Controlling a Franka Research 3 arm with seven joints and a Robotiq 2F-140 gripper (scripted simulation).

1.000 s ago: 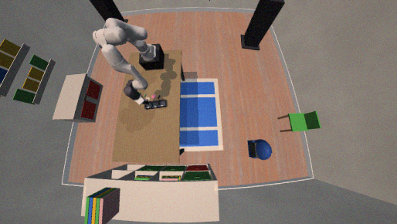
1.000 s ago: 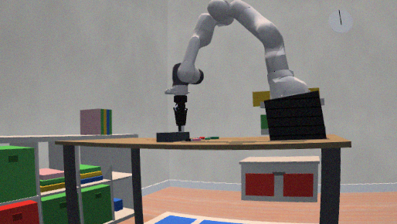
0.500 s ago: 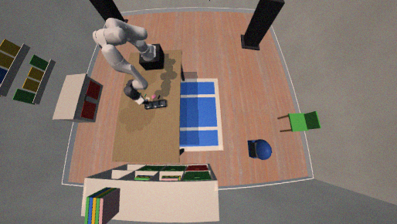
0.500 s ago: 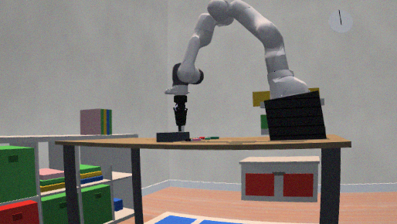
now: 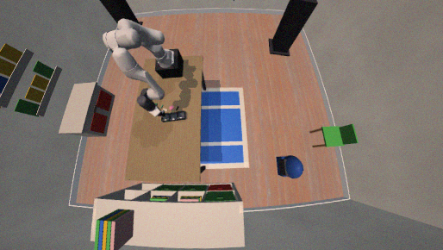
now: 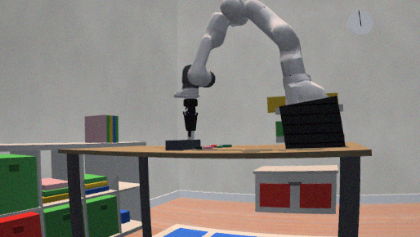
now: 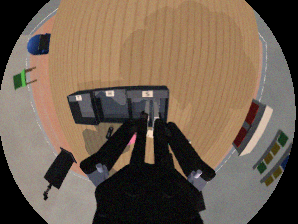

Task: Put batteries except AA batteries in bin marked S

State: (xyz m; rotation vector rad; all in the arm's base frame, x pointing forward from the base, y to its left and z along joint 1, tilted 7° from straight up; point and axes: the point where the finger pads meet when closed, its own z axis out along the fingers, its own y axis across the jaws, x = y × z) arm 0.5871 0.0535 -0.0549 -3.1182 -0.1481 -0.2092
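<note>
Right now the tray is 90 mm to the left of my hand, 40 mm below it and 20 mm behind it. Also, from my hand: pink block 120 mm behind, 60 mm below, 40 mm to the left; then white spotted tile 90 mm behind, 60 mm below, 30 mm to the right; then red battery 100 mm to the right, 80 mm behind, 50 mm below.
</note>
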